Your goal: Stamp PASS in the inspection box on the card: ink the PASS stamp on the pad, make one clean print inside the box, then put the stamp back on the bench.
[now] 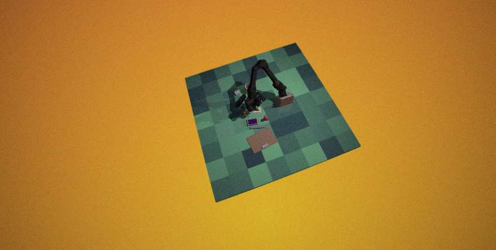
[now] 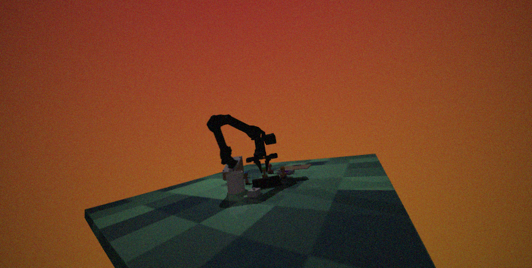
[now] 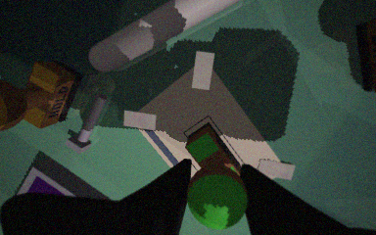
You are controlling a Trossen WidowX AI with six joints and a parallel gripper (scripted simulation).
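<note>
Right now my gripper tip is 2 cm above the green-knobbed stamp. Round my gripper tip: grey peg 9 cm ahead, 5 cm to the left, 3 cm below; white marker 8 cm to the right, 6 cm ahead, 3 cm below; white card 4 cm below.
</note>
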